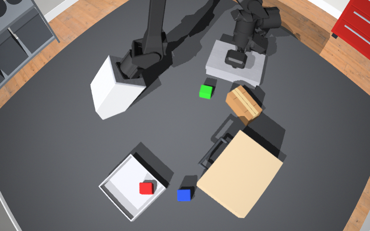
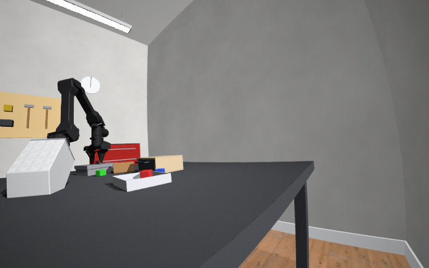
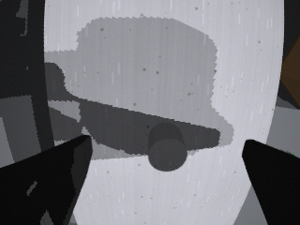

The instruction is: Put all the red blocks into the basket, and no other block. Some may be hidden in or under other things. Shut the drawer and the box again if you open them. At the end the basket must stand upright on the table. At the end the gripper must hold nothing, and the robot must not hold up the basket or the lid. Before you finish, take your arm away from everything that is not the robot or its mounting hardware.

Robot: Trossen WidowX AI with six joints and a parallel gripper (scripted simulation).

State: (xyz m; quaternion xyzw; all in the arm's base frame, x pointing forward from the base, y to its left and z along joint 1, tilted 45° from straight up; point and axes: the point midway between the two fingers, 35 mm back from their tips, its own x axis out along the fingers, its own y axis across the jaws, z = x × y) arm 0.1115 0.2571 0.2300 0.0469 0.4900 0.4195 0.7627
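Now: the knobbed lid 4 cm below my hand. The rest, counted from my hand: brown cardboard box: 14 cm ahead, 8 cm to the right, 6 cm below; blue block: 27 cm ahead, 39 cm to the right, 8 cm below; tan drawer unit: 32 cm ahead, 22 cm to the right, 6 cm below.
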